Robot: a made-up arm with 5 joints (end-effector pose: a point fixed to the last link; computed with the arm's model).
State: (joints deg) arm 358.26 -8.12 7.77 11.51 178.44
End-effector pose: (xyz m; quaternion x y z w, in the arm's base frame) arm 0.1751 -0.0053 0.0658 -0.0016 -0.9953 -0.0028 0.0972
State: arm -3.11 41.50 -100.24 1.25 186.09
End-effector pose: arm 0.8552 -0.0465 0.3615 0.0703 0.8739 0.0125 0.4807
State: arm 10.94 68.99 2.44 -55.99 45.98
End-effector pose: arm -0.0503 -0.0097 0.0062 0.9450 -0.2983 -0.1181 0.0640
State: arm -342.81 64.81 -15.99 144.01 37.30
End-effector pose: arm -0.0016 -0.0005 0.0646 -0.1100 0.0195 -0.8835 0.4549
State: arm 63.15 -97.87 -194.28 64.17 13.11
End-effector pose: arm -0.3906 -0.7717 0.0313 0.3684 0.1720 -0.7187 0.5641
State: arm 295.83 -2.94 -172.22 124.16 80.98
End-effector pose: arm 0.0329 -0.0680 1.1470 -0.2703 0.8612 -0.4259 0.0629
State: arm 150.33 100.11 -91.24 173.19 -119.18
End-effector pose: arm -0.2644 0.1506 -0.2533 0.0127 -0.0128 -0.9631 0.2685
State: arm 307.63 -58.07 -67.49 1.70 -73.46
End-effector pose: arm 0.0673 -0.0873 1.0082 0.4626 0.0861 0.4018 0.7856
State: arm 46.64 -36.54 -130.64 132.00 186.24
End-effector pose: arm -0.0399 -0.0423 1.0930 -0.3292 0.8946 0.1346 0.2706
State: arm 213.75 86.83 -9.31 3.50 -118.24
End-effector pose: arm 0.1488 0.0994 -0.0361 -0.7377 0.1840 -0.4367 0.4809
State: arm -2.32 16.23 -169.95 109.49 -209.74
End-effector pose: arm 0.3746 -0.0152 1.0914 -0.2196 0.9000 -0.1040 0.3618
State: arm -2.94 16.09 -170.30 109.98 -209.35
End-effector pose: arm 0.3694 -0.0190 1.0928 -0.2116 0.9019 -0.1047 0.3616
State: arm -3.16 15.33 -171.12 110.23 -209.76
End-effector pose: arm 0.3518 -0.0194 1.1001 -0.2121 0.8973 -0.1097 0.3713
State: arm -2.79 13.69 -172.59 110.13 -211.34
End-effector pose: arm 0.3162 -0.0154 1.1146 -0.2246 0.8827 -0.1212 0.3947
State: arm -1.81 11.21 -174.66 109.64 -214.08
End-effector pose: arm 0.2625 -0.0083 1.1335 -0.2478 0.8566 -0.1394 0.4305
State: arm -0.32 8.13 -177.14 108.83 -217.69
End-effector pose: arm 0.1947 -0.0011 1.1518 -0.2772 0.8196 -0.1633 0.4740
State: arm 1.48 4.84 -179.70 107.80 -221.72
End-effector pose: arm 0.1214 0.0031 1.1650 -0.3069 0.7751 -0.1900 0.5187
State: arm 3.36 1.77 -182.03 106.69 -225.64
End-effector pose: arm 0.0525 0.0031 1.1716 -0.3321 0.7288 -0.2160 0.5585
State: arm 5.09 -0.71 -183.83 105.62 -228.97
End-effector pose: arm -0.0027 -0.0002 1.1730 -0.3509 0.6877 -0.2375 0.5895
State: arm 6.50 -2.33 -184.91 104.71 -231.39
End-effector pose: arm -0.0379 -0.0043 1.1724 -0.3638 0.6578 -0.2518 0.6096
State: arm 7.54 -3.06 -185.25 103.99 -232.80
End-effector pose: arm -0.0526 -0.0070 1.1723 -0.3725 0.6409 -0.2583 0.6195
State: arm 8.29 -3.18 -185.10 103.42 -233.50
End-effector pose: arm -0.0535 -0.0078 1.1733 -0.3790 0.6334 -0.2593 0.6229
